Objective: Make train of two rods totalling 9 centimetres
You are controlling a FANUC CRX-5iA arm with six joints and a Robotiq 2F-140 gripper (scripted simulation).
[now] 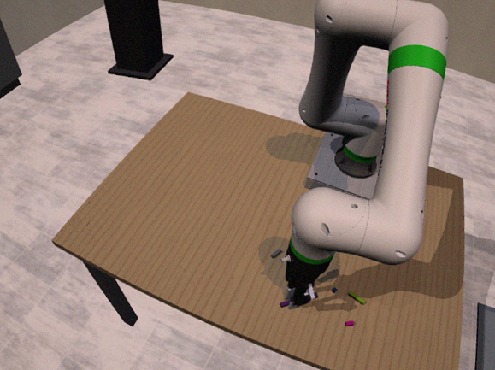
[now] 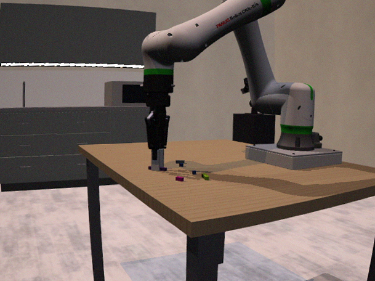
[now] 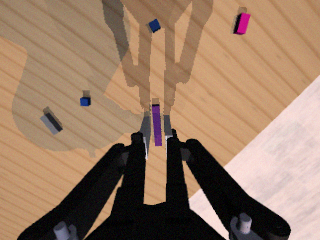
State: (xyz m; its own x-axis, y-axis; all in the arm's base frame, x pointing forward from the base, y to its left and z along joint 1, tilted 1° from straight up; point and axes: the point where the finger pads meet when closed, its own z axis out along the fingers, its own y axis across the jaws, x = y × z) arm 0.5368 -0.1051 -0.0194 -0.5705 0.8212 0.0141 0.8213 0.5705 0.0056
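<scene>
The purple rod is 30 mm below my hand. From my hand the other things lie so: grey rod 130 mm behind, 80 mm to the right, 30 mm below; then magenta rod 20 mm ahead, 160 mm to the left, 30 mm below; then lime rod 60 mm behind, 170 mm to the left, 30 mm below.
</scene>
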